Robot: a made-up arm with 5 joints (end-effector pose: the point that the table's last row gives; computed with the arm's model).
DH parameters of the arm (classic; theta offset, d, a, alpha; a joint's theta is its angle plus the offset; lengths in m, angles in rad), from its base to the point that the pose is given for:
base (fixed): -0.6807 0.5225 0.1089 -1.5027
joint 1: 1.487 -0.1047 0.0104 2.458
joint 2: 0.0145 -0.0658 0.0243 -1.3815
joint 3: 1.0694 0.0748 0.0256 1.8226
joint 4: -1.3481 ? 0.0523 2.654
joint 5: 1.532 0 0.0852 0
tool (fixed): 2.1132 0.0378 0 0
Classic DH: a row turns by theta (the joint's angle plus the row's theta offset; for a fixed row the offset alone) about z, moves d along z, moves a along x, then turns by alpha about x.
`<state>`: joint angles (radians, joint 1 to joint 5).
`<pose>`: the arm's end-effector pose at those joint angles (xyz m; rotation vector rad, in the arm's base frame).
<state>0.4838 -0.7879 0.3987 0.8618 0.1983</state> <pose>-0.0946 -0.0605 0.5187 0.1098 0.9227 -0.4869</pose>
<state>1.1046 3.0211 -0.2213 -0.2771 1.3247</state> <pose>0.0181 -0.2202 0.5864 -1.1165 -1.3110 0.1935</pose>
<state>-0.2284 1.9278 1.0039 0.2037 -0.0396</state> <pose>0.1361 -0.0679 0.5313 0.6125 -1.9810 1.0627</pose>
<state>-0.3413 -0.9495 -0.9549 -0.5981 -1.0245</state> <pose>-0.0008 -0.1303 0.5651 -1.3330 0.8159 -0.4881</pose>
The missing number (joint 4, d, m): 0.1006
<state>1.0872 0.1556 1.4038 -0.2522 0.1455</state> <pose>-0.0238 0.0137 0.4719 2.0950 -0.0173 -0.0967</pose>
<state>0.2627 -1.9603 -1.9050 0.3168 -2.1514</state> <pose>-0.0375 -0.1833 0.5755 -1.2970 -0.4724 0.1893</pose>
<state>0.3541 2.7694 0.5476 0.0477 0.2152</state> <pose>0.0915 -0.1484 0.5970 -0.0118 -2.6388 0.4645</pose>
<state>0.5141 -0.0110 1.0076 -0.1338 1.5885</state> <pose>0.0837 -0.0308 0.4286 1.1718 -0.9411 1.3651</pose>
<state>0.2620 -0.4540 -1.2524 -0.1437 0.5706</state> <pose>0.0580 -0.1749 0.5331 -0.7511 1.1811 0.8607</pose>
